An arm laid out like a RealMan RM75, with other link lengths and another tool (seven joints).
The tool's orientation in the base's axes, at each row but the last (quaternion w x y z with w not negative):
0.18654 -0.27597 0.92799 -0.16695
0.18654 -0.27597 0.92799 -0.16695
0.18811 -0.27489 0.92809 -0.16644
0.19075 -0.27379 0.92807 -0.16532
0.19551 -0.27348 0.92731 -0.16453
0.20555 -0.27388 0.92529 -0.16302
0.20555 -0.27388 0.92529 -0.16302
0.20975 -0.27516 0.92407 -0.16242
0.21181 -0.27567 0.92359 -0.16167
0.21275 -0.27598 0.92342 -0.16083
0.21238 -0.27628 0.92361 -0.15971
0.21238 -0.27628 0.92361 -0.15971
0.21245 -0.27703 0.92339 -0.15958
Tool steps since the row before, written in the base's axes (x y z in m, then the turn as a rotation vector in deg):
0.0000 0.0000 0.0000 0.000 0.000 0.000
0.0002 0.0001 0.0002 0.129 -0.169 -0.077
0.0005 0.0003 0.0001 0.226 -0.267 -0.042
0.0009 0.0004 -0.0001 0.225 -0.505 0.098
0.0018 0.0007 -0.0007 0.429 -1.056 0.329
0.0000 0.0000 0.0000 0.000 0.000 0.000
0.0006 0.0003 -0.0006 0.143 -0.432 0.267
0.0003 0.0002 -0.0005 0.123 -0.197 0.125
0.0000 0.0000 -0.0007 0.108 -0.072 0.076
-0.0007 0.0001 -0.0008 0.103 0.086 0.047
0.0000 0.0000 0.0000 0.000 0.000 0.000
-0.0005 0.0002 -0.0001 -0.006 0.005 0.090
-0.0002 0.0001 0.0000 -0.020 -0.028 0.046
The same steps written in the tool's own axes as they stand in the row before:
0.0000 0.0000 0.0000 0.000 0.000 0.000
-0.0003 -0.0001 -0.0001 0.016 -0.160 0.159
-0.0006 0.0000 0.0001 -0.012 -0.296 0.191
-0.0009 0.0000 0.0004 0.088 -0.542 0.117
-0.0016 0.0000 0.0013 0.182 -1.166 0.117
0.0000 0.0000 0.0000 0.000 0.000 0.000
-0.0005 0.0002 0.0007 0.061 -0.518 -0.081
-0.0002 0.0002 0.0005 -0.017 -0.263 -0.012
0.0002 0.0003 0.0006 -0.063 -0.136 0.000
0.0007 0.0007 0.0003 -0.142 0.004 -0.006
0.0000 0.0000 0.0000 0.000 0.000 0.000
0.0003 0.0004 -0.0002 -0.026 -0.030 -0.081
0.0001 0.0002 -0.0001 0.017 -0.032 -0.044

